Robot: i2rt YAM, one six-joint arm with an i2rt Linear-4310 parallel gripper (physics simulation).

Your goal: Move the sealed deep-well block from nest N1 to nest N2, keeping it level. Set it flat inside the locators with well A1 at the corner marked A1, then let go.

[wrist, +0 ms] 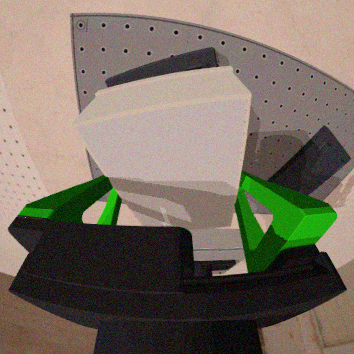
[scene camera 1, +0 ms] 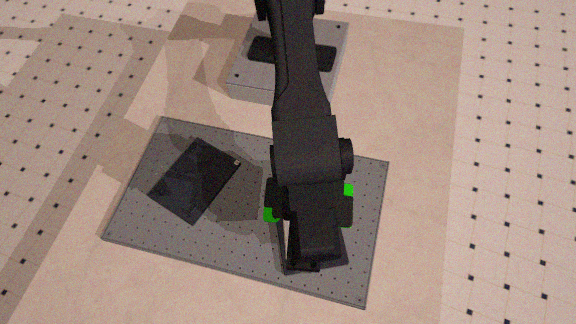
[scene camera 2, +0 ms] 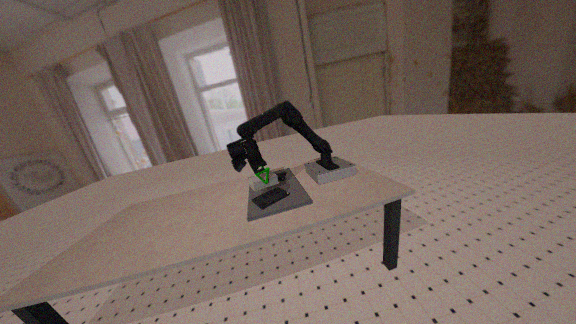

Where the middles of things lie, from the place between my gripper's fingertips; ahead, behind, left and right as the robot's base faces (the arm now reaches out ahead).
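My hand is here, and the deep-well block (wrist: 172,145) is 1 cm ahead of it.
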